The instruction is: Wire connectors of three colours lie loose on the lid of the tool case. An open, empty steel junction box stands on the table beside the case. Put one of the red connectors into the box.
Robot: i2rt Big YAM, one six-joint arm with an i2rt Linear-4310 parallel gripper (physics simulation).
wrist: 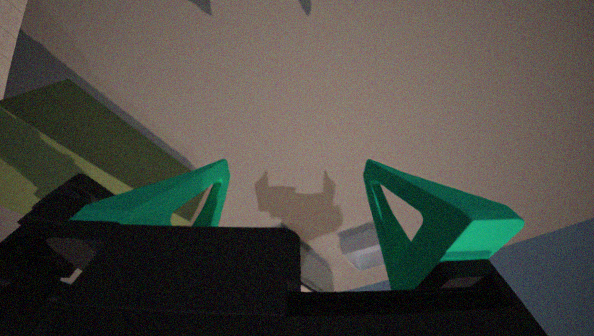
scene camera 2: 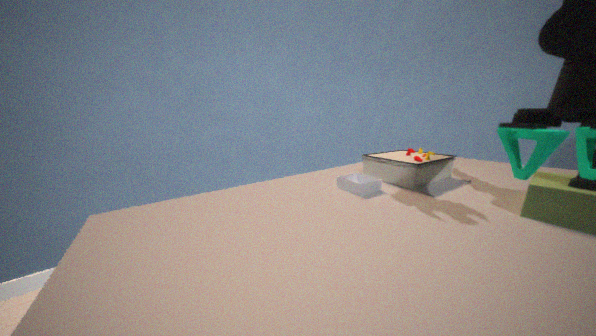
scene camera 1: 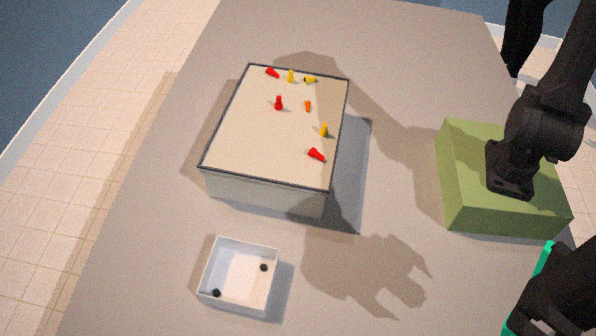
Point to a steel junction box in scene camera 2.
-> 360, 184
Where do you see a tool case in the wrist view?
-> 315, 277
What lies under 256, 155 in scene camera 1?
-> A tool case.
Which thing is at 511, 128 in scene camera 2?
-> My gripper.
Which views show my gripper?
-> The wrist view, scene camera 2 and scene camera 1: all of them.
